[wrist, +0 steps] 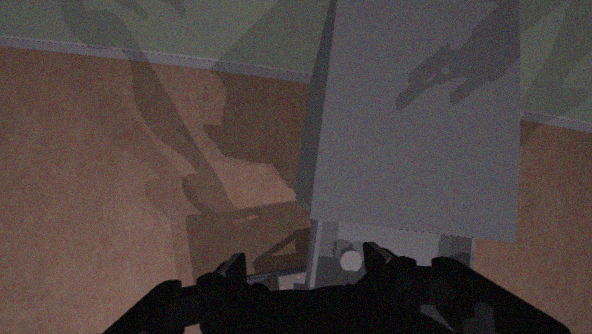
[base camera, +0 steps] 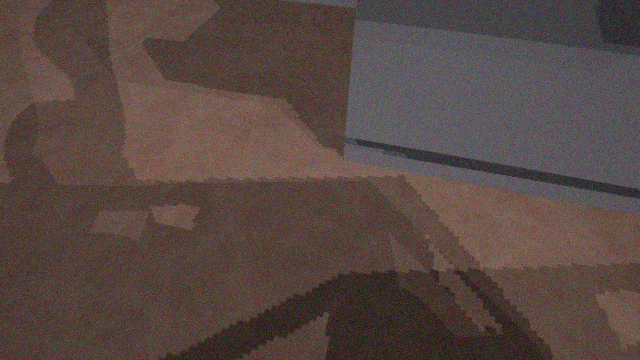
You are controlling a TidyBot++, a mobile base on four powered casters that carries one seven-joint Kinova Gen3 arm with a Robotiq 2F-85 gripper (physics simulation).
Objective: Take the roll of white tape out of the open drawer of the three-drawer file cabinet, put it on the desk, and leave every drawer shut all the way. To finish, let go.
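The grey file cabinet (base camera: 480,100) (wrist: 415,150) stands at the upper right in the base view; its top fills the upper right of the wrist view. The open drawer (wrist: 400,245) sticks out below the cabinet top in the wrist view. The roll of white tape (wrist: 351,260) lies inside it, near its left side, and shows as a pale disc just left of the right fingertip. My gripper (wrist: 304,261) is open and empty, above the drawer's left part; it hides the drawer's front. The desk does not show in either view.
A green wall (wrist: 175,30) with a pale skirting strip (wrist: 175,60) stands behind the cabinet. The brown floor (base camera: 210,135) (wrist: 75,165) lies left of the cabinet and carries shadows of the arm. The arm's shadow also falls on the cabinet top.
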